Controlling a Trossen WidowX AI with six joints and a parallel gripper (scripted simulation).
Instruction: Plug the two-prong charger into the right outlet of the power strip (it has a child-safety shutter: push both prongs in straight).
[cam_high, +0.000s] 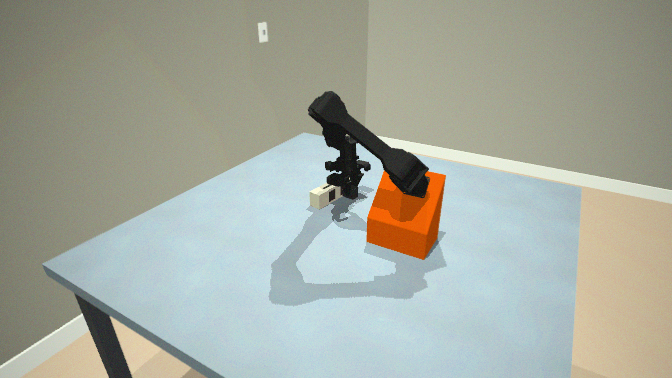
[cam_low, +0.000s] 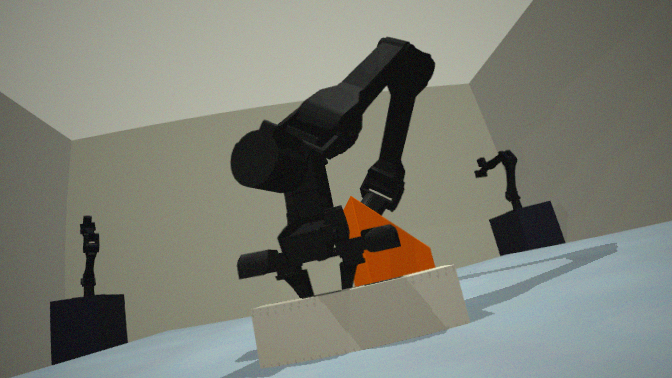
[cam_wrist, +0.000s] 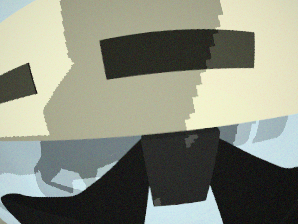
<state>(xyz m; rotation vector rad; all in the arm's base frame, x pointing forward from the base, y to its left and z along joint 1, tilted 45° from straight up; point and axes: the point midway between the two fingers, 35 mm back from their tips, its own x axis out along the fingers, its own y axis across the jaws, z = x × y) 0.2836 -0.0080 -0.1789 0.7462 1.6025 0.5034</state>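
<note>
Now: the two-prong charger 20 mm ahead of my gripper tip and 10 mm above it.
</note>
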